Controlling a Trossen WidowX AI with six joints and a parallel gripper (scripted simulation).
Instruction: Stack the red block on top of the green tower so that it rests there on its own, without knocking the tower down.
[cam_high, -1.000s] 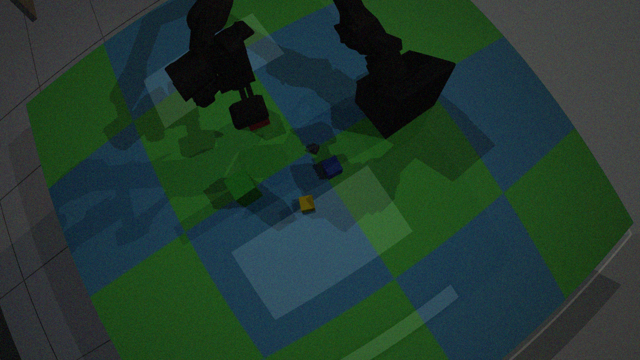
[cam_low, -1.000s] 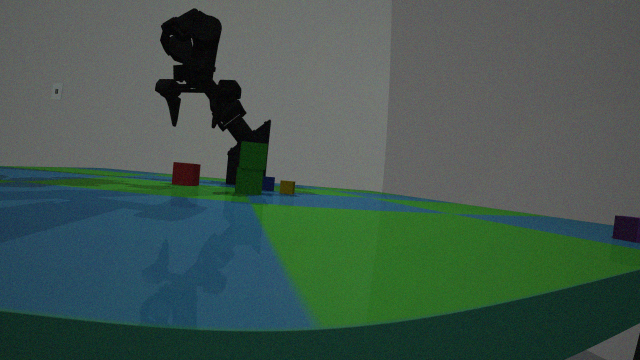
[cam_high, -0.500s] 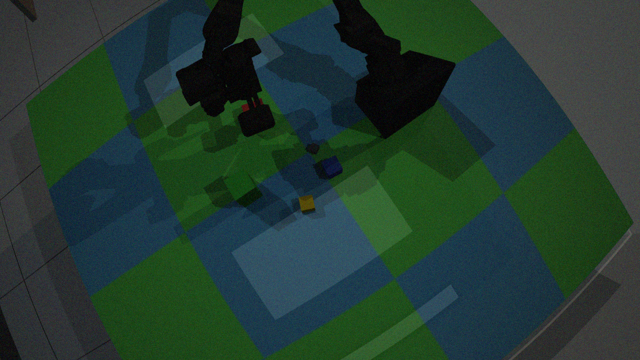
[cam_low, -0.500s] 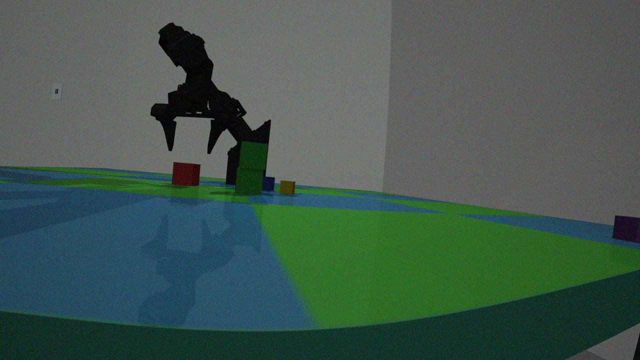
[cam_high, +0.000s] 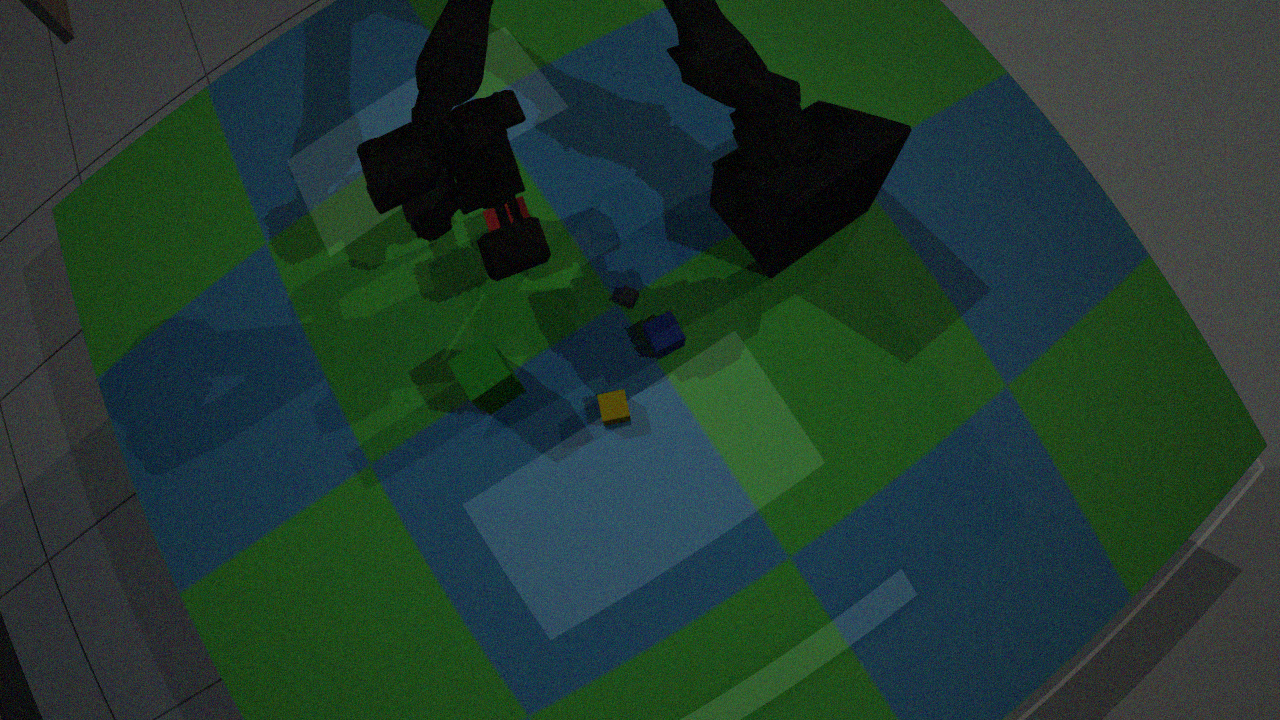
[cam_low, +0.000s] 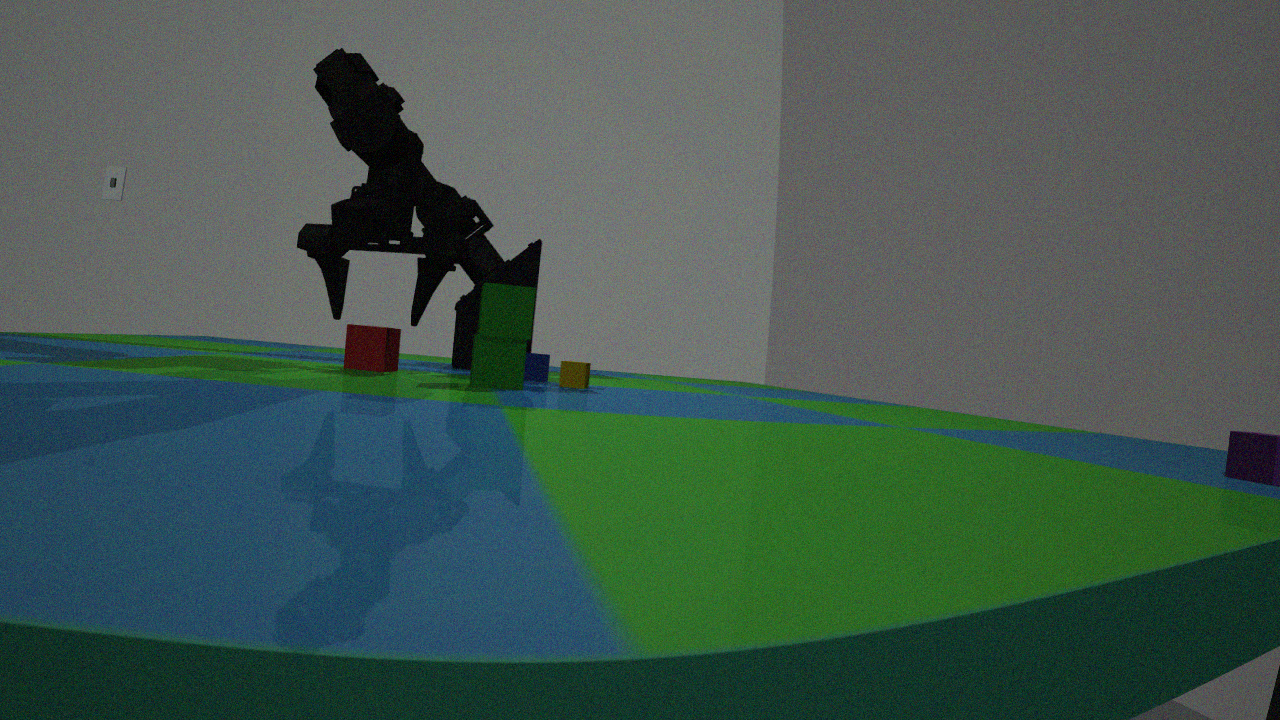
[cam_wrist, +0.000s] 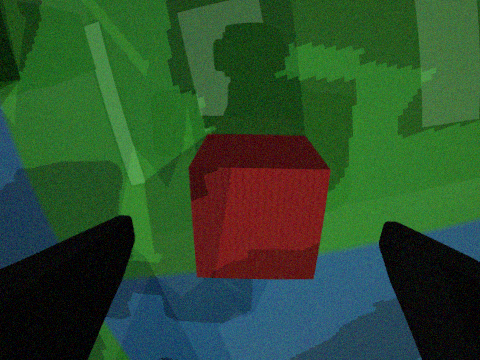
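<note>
Right now the red block is 30 mm below my gripper tip. Also, from my gripper tip: small dark block 130 mm to the left, 70 mm behind, 40 mm below; blue block 190 mm to the left, 70 mm behind, 30 mm below; yellow block 230 mm to the left, 40 mm below, 10 mm ahead.
</note>
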